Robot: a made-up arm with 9 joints.
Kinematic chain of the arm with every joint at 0, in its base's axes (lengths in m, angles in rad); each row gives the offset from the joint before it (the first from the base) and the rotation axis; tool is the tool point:
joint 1: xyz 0 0 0.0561 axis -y
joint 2: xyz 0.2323 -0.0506 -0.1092 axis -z
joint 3: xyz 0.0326 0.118 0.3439 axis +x
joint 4: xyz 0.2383 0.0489 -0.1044 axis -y
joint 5: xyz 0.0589 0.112 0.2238 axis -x
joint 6: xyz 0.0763 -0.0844 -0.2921 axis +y
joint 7: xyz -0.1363 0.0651 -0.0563 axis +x
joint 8: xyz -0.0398 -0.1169 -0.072 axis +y
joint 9: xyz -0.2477 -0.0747 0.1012 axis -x
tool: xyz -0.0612 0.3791 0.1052
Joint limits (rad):
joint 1: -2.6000..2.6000
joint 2: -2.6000..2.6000
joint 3: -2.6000..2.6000
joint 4: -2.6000..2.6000
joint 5: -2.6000..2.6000
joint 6: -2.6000..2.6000
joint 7: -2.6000..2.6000
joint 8: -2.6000..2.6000
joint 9: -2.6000..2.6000
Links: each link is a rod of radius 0.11 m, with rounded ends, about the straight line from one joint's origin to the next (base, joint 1, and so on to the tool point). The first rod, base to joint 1, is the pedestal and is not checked.
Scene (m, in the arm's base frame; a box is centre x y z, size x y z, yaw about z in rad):
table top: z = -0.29
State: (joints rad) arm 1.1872 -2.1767 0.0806 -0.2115 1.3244 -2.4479 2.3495 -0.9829 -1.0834
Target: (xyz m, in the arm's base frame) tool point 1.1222 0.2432 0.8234
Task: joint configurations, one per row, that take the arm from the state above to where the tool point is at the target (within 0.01 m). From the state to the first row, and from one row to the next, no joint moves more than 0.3 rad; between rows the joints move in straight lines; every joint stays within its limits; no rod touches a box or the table.
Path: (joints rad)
1: 1.0460 -1.8957 0.0536 -0.2443 1.4093 -2.3882 2.3366 -0.9734 -1.1141
2: 0.9049 -1.6146 0.0267 -0.2771 1.4943 -2.3285 2.3237 -0.9640 -1.1447
3: 0.7637 -1.3336 -0.0003 -0.3099 1.5792 -2.2687 2.3109 -0.9545 -1.1754
4: 0.6226 -1.0525 -0.0273 -0.3426 1.6642 -2.2090 2.2980 -0.9450 -1.2060
5: 0.4814 -0.7715 -0.0542 -0.3754 1.7491 -2.1493 2.2851 -0.9356 -1.2367

